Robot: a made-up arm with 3 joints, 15 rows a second.
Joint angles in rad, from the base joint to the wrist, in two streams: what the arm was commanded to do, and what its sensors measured. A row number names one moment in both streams.
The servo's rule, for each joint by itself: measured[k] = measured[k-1] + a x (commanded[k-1-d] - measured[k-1]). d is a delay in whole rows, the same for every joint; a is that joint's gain. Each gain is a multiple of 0.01, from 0.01 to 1. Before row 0 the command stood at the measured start. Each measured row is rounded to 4 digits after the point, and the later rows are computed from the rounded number. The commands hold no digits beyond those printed.
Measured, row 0:
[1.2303, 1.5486, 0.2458]
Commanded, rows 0 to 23:
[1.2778, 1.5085, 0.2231]
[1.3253, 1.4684, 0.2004]
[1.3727, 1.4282, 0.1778]
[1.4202, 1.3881, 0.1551]
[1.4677, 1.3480, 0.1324]
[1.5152, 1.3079, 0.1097]
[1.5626, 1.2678, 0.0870]
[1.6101, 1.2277, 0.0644]
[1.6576, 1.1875, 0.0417]
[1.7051, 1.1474, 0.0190]
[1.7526, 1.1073, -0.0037]
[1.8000, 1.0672, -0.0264]
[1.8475, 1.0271, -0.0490]
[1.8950, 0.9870, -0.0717]
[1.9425, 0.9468, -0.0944]
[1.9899, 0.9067, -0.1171]
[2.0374, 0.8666, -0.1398]
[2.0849, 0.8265, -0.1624]
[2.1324, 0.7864, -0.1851]
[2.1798, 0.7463, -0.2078]
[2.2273, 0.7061, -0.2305]
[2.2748, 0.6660, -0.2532]
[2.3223, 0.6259, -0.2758]
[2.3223, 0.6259, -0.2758]
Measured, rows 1 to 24:
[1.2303, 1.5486, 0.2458]
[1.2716, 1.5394, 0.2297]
[1.3183, 1.5231, 0.2089]
[1.3656, 1.5013, 0.1868]
[1.4131, 1.4753, 0.1643]
[1.4606, 1.4460, 0.1417]
[1.5081, 1.4142, 0.1190]
[1.5555, 1.3805, 0.0963]
[1.6030, 1.3454, 0.0737]
[1.6505, 1.3091, 0.0510]
[1.6980, 1.2719, 0.0283]
[1.7455, 1.2340, 0.0056]
[1.7929, 1.1956, -0.0171]
[1.8404, 1.1568, -0.0397]
[1.8879, 1.1177, -0.0624]
[1.9354, 1.0784, -0.0851]
[1.9828, 1.0389, -0.1078]
[2.0303, 0.9993, -0.1305]
[2.0778, 0.9596, -0.1531]
[2.1253, 0.9198, -0.1758]
[2.1727, 0.8799, -0.1985]
[2.2202, 0.8399, -0.2212]
[2.2677, 0.7999, -0.2439]
[2.3152, 0.7599, -0.2665]
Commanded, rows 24 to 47:
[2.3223, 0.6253, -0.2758]
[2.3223, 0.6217, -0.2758]
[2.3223, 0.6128, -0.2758]
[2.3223, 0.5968, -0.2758]
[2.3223, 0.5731, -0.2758]
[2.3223, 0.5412, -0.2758]
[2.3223, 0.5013, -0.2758]
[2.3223, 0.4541, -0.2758]
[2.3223, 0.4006, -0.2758]
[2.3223, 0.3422, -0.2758]
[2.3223, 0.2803, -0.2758]
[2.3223, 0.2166, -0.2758]
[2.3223, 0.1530, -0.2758]
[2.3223, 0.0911, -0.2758]
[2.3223, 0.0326, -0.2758]
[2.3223, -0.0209, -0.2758]
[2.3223, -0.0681, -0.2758]
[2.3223, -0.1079, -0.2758]
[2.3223, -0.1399, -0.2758]
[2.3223, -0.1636, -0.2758]
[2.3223, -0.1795, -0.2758]
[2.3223, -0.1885, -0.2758]
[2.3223, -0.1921, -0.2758]
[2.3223, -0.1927, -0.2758]
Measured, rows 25 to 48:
[2.3214, 0.7291, -0.2731]
[2.3222, 0.7052, -0.2750]
[2.3223, 0.6860, -0.2756]
[2.3223, 0.6692, -0.2757]
[2.3223, 0.6525, -0.2758]
[2.3223, 0.6342, -0.2758]
[2.3223, 0.6128, -0.2758]
[2.3223, 0.5872, -0.2758]
[2.3223, 0.5566, -0.2758]
[2.3223, 0.5207, -0.2758]
[2.3223, 0.4796, -0.2758]
[2.3223, 0.4338, -0.2758]
[2.3223, 0.3838, -0.2758]
[2.3223, 0.3307, -0.2758]
[2.3223, 0.2756, -0.2758]
[2.3223, 0.2197, -0.2758]
[2.3223, 0.1644, -0.2758]
[2.3223, 0.1109, -0.2758]
[2.3223, 0.0606, -0.2758]
[2.3223, 0.0145, -0.2758]
[2.3223, -0.0265, -0.2758]
[2.3223, -0.0617, -0.2758]
[2.3223, -0.0909, -0.2758]
[2.3223, -0.1142, -0.2758]

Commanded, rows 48 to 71:
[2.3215, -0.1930, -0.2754]
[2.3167, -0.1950, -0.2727]
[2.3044, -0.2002, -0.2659]
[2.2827, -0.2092, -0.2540]
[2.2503, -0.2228, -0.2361]
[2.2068, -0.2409, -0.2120]
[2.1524, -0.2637, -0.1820]
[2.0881, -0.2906, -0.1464]
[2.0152, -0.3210, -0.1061]
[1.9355, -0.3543, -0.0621]
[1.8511, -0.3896, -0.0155]
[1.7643, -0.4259, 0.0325]
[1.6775, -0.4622, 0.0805]
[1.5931, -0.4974, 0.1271]
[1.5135, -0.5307, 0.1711]
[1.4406, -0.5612, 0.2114]
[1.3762, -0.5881, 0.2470]
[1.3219, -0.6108, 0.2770]
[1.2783, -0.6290, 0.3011]
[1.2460, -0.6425, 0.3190]
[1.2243, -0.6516, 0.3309]
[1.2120, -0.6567, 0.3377]
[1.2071, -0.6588, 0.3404]
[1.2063, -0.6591, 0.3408]
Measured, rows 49 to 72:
[2.3223, -0.1323, -0.2758]
[2.3216, -0.1463, -0.2755]
[2.3173, -0.1575, -0.2735]
[2.3061, -0.1673, -0.2681]
[2.2857, -0.1769, -0.2581]
[2.2549, -0.1875, -0.2425]
[2.2131, -0.1998, -0.2208]
[2.1603, -0.2145, -0.1933]
[2.0975, -0.2320, -0.1600]
[2.0259, -0.2525, -0.1217]
[1.9473, -0.2759, -0.0794]
[1.8636, -0.3021, -0.0340]
[1.7772, -0.3306, 0.0132]
[1.6905, -0.3609, 0.0610]
[1.6058, -0.3923, 0.1079]
[1.5255, -0.4241, 0.1528]
[1.4516, -0.4556, 0.1944]
[1.3860, -0.4861, 0.2317]
[1.3302, -0.5148, 0.2639]
[1.2850, -0.5411, 0.2903]
[1.2511, -0.5644, 0.3107]
[1.2278, -0.5845, 0.3250]
[1.2141, -0.6011, 0.3340]
[1.2080, -0.6144, 0.3385]

